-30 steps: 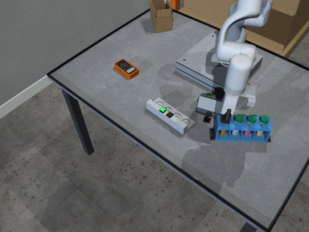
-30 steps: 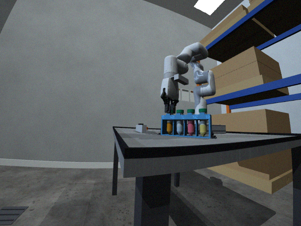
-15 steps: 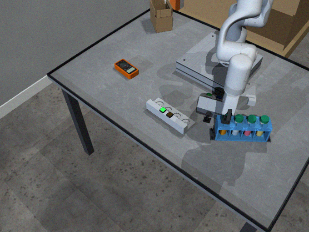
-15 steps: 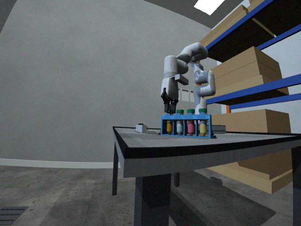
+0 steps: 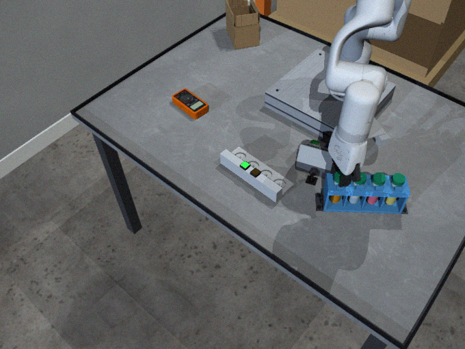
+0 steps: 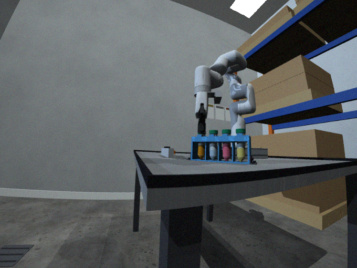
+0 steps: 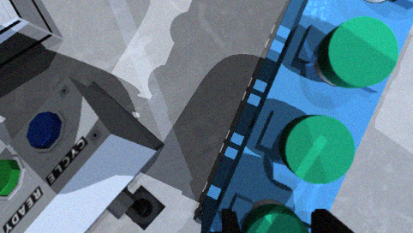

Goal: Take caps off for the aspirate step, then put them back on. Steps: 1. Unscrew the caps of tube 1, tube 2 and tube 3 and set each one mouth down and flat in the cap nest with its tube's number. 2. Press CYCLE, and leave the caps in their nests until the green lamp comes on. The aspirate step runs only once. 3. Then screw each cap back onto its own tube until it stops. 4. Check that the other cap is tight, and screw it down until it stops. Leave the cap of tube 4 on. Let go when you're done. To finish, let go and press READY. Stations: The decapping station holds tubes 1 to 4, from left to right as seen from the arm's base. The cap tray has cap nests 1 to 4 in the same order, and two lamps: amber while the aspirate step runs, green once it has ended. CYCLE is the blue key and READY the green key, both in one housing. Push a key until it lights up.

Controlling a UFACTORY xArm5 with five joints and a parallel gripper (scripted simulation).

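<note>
Right now my hand is 3 cm past the threaded neck, 4 cm to the right of it and 1 cm above it. Round my hand: green key: 11 cm behind, 14 cm to the right, 6 cm below; blue key: 12 cm behind, 10 cm to the right, 6 cm below; key housing: 10 cm behind, 12 cm to the right, 8 cm below.
</note>
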